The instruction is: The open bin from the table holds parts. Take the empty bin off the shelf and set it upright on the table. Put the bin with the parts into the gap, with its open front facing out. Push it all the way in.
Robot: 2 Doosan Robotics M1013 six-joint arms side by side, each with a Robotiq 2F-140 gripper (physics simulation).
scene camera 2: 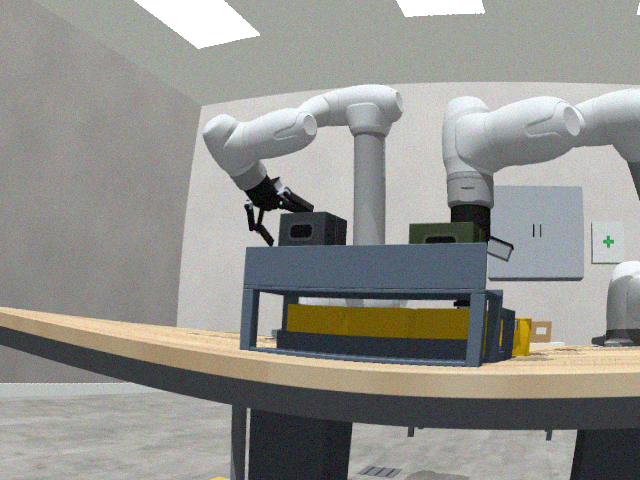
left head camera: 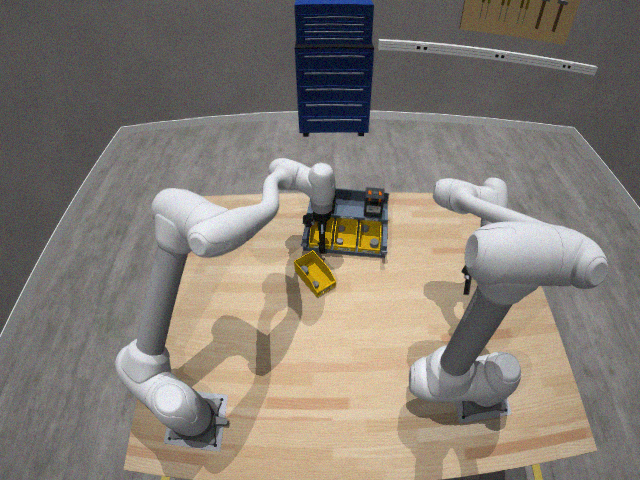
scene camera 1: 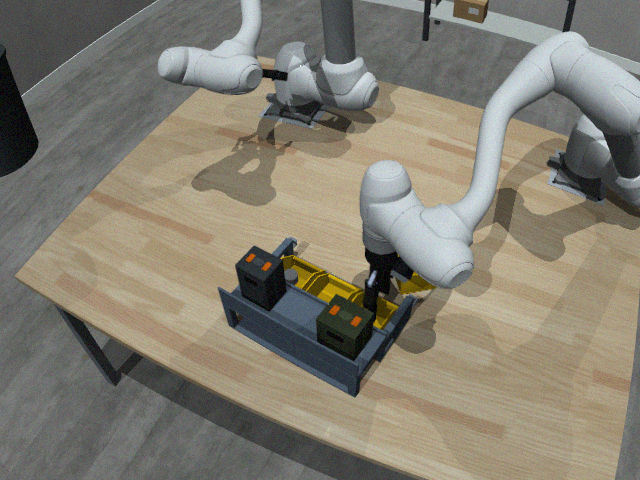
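Pixels of known places: left gripper, fingertip midpoint: (left head camera: 322,245) (scene camera 1: 377,305); left arm's base at its link origin: (left head camera: 195,419) (scene camera 1: 579,176); right arm's base at its link origin: (scene camera 1: 297,106).
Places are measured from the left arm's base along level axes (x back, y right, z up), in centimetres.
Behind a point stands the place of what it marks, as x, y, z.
A yellow bin with grey parts (left head camera: 321,273) @[-69.1, 44.4, 0.3] (scene camera 1: 417,283) @[-73.8, 37.2, 3.8] (scene camera 2: 523,338) @[-71.3, 34.0, 3.5] stands upright and turned at an angle on the table, in front of the blue-grey shelf (left head camera: 385,240) @[-81.8, 72.7, 8.5] (scene camera 1: 289,328) @[-107.1, 55.2, 16.2] (scene camera 2: 361,266) @[-107.2, 55.8, 13.2]. Three yellow bins sit side by side in the shelf: the middle bin (left head camera: 347,230) @[-94.3, 56.1, 0.9] and the right bin (left head camera: 369,236) @[-90.7, 66.6, 0.9] in the head view hold grey parts; the left bin (left head camera: 314,239) @[-88.2, 40.5, 0.9] (scene camera 1: 385,311) @[-83.6, 41.8, 0.9] is partly hidden by my left gripper. My left gripper (left head camera: 322,246) @[-83.6, 44.2, 2.3] (scene camera 1: 376,298) @[-83.6, 44.2, 2.3] is open and empty, pointing down at this left bin. My right gripper (scene camera 2: 291,226) @[-38.2, 102.4, 29.5] is open and empty, far from the bins.
A black case (left head camera: 373,202) @[-94.6, 67.1, 19.7] (scene camera 1: 261,279) @[-101.9, 64.8, 22.1] (scene camera 2: 312,228) @[-102.0, 66.1, 19.6] and a green case (scene camera 1: 344,325) @[-103.0, 44.0, 19.7] (scene camera 2: 445,232) @[-104.8, 44.6, 18.3] stand on the shelf's upper deck behind the bins. My left forearm reaches over the table from the left in the head view. A blue drawer cabinet (left head camera: 334,77) stands beyond the table.
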